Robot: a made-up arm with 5 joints. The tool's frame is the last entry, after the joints. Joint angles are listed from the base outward. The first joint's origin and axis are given. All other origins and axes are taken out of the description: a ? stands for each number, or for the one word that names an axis. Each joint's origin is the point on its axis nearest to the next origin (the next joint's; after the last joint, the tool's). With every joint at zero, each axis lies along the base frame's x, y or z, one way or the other. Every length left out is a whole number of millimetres.
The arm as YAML. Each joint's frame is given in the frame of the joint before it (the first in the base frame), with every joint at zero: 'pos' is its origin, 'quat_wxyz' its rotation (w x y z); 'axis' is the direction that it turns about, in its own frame. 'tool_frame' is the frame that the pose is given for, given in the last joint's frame.
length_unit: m
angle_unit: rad
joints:
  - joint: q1
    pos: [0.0, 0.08, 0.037]
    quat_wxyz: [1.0, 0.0, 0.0, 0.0]
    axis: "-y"
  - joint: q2
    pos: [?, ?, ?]
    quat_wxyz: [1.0, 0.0, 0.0, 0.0]
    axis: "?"
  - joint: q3
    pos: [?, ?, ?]
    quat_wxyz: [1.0, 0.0, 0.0, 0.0]
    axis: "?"
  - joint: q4
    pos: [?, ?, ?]
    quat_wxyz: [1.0, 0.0, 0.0, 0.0]
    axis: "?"
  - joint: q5
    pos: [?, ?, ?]
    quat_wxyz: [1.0, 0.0, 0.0, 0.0]
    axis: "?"
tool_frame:
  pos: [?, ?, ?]
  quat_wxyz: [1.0, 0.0, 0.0, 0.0]
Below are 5 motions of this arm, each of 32 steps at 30 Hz.
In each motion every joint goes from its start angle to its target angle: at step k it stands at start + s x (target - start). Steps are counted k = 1, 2, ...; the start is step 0. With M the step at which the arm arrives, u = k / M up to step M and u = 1 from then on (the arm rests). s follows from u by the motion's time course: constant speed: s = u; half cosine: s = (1 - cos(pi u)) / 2; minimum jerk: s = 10 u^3 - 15 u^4 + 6 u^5.
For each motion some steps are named. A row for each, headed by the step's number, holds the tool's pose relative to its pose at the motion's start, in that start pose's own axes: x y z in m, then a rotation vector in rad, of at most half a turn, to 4 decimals.
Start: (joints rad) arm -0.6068 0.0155 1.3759 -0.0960 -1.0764
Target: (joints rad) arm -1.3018 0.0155 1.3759 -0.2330 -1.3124
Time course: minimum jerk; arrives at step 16
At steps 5, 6, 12, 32:
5: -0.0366 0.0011 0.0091 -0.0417 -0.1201 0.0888
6: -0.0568 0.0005 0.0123 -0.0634 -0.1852 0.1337
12: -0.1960 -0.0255 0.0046 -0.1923 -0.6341 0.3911
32: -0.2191 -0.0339 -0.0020 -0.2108 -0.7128 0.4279

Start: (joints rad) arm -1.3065 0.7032 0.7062 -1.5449 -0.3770
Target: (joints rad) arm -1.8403 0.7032 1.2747 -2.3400 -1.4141
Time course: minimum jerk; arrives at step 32
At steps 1, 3, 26, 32:
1: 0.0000 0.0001 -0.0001 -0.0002 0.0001 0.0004
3: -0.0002 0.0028 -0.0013 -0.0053 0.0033 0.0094
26: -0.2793 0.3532 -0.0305 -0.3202 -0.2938 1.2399
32: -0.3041 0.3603 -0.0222 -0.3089 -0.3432 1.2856

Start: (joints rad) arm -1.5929 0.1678 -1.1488 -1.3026 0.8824
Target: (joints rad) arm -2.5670 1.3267 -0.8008 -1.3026 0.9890
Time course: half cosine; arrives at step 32
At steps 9, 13, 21, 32:
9: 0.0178 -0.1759 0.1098 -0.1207 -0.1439 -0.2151
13: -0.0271 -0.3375 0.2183 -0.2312 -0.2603 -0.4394
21: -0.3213 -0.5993 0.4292 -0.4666 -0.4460 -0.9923
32: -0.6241 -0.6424 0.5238 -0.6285 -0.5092 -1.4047

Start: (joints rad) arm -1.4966 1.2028 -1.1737 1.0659 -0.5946
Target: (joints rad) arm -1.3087 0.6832 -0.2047 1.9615 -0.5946
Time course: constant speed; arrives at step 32
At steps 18, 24, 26, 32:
18: 0.0039 -0.1523 -0.1245 -0.3045 -0.1680 -0.4392
24: 0.0213 -0.2117 -0.1592 -0.3302 -0.2753 -0.5736
26: 0.0296 -0.2317 -0.1701 -0.3287 -0.3145 -0.6158
32: 0.0629 -0.2906 -0.2012 -0.2932 -0.4380 -0.7321

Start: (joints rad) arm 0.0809 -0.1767 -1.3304 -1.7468 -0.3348
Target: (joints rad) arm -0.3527 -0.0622 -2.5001 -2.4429 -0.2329
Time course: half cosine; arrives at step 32
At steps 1, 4, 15, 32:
1: 0.0005 -0.0011 0.0014 -0.0003 -0.0030 -0.0004
4: 0.0074 -0.0168 0.0217 -0.0058 -0.0470 -0.0060
15: 0.0012 -0.1843 0.2671 -0.1899 -0.5149 -0.0492
32: -0.1883 -0.2635 0.5464 -0.7339 -0.9193 -0.0447

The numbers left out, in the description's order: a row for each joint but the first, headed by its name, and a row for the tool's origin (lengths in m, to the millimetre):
q2: xyz 0.005 0.0 0.102, axis -z
q3: xyz -0.167 0.072 0.0, axis -x
q4: xyz 0.0 0.391 -0.167, axis -z
q5: xyz 0.147 0.059 0.0, axis +x
tool: xyz 0.0 -0.144 -0.01

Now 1 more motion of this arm.
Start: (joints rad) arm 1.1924 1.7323 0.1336 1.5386 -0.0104
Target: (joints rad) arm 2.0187 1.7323 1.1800 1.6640 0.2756
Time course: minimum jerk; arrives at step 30
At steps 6, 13, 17, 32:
6: 0.0074 -0.0020 -0.0009 0.0086 -0.0131 -0.0060
13: 0.0533 -0.0142 -0.0101 0.0597 -0.0877 -0.0272
17: 0.0943 -0.0244 -0.0227 0.1055 -0.1469 -0.0302
32: 0.1631 -0.0390 -0.0519 0.1892 -0.2366 -0.0146

